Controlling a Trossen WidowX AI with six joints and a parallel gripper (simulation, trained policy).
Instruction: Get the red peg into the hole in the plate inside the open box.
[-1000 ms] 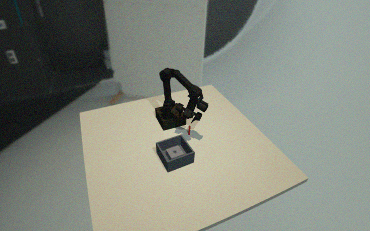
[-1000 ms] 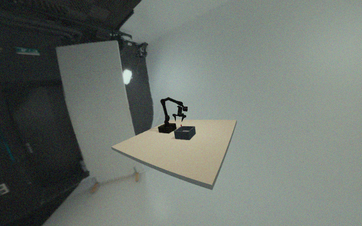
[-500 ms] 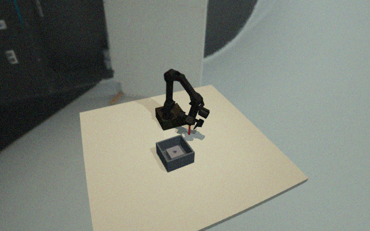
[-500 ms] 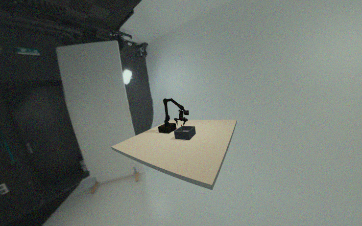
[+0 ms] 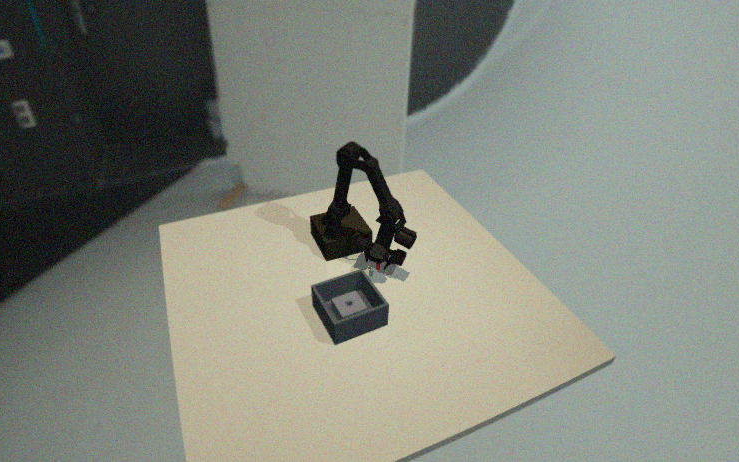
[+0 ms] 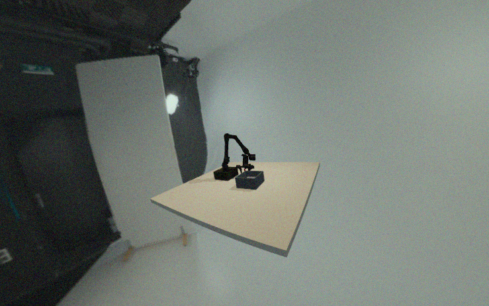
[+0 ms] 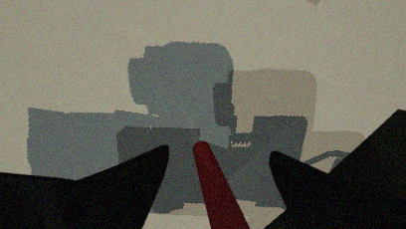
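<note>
Now: the grey plate 20 cm ahead of my gripper tip, 16 cm to the right of it and 3 cm above it. Round my gripper tip: grey box (20 cm ahead, 16 cm to the right, 1 cm above); red peg (2 cm above, 1 cm to the left).
</note>
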